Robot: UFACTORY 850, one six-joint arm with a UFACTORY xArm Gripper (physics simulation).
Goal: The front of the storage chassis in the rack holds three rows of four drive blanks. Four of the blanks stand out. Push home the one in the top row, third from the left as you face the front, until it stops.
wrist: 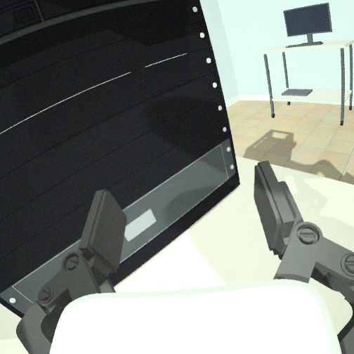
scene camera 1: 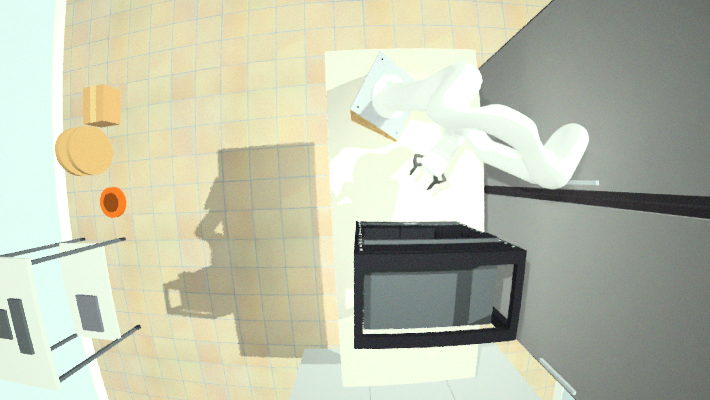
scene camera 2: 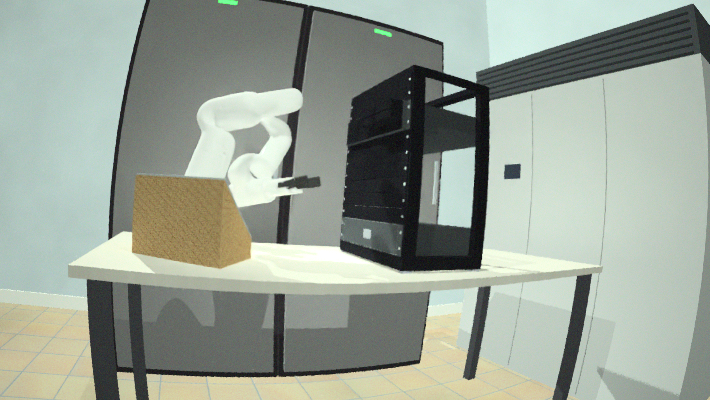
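My gripper [scene camera 1: 421, 181] [scene camera 2: 311, 181] [wrist: 182, 192] is open and empty. It stands in front of the black rack [scene camera 1: 435, 259] [scene camera 2: 414, 175] [wrist: 211, 73], apart from it, at about the height of its lower half. A dark unit [scene camera 2: 375, 120] sits in the rack's upper part in the second scene view. Faint rectangular outlines on a dark front [wrist: 24, 16] show at the top left corner of the wrist view. The front is too dark and partly out of view to tell the single drive blanks, or which stand out. In the first scene view the rack's front faces the arm.
A grey panel [scene camera 2: 385, 236] [wrist: 200, 175] with a white label [scene camera 2: 367, 233] [wrist: 141, 225] is low in the rack. The rack and the arm's wooden base block [scene camera 2: 177, 220] stand on the pale table [scene camera 1: 345, 65] [scene camera 2: 310, 286]. Tall dark cabinets [scene camera 1: 600, 100] [scene camera 2: 215, 60] stand behind the arm.
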